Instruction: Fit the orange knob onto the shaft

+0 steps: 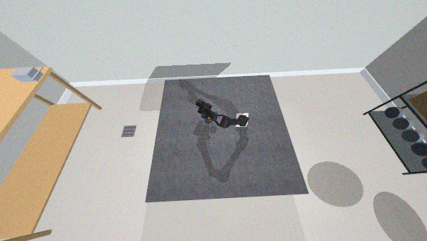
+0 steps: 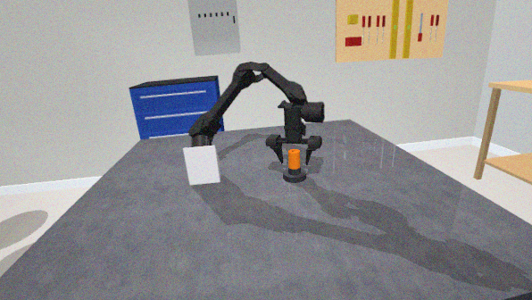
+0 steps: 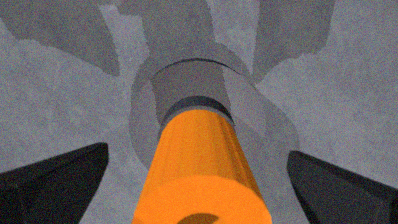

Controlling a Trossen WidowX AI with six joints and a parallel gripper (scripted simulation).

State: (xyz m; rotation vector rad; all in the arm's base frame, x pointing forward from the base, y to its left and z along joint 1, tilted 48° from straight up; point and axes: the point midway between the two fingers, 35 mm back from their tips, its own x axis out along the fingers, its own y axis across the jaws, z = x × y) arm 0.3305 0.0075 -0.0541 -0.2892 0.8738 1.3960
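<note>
Now: the orange knob 2 cm above my gripper tip. From my gripper tip the other things lie so: round pedestal 2 cm below.
</note>
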